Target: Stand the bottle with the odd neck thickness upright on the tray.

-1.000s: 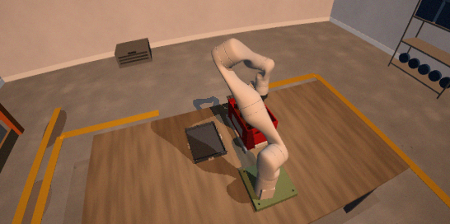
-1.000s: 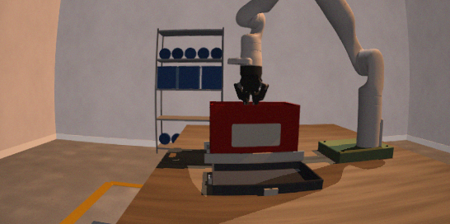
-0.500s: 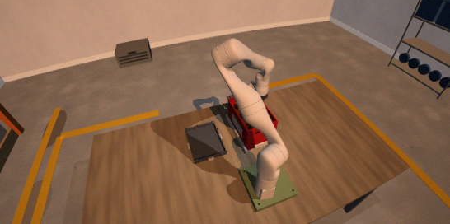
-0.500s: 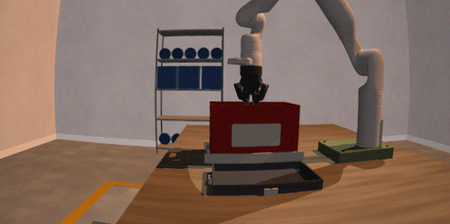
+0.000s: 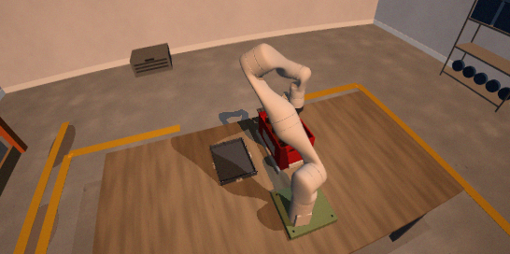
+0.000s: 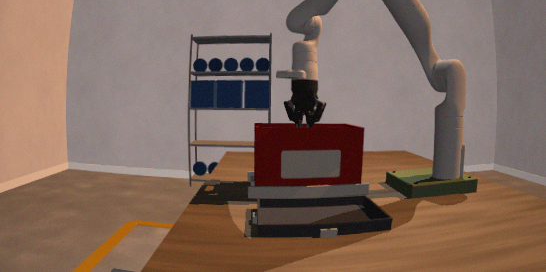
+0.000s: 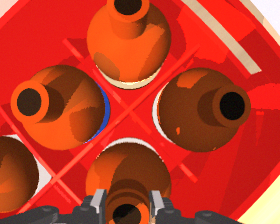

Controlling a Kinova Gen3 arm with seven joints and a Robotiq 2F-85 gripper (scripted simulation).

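Now: the red crate 1 cm behind my hand, 5 cm to the left of it and 7 cm below it. Round my hand: dark tray (7 cm behind, 34 cm to the left, 14 cm below).
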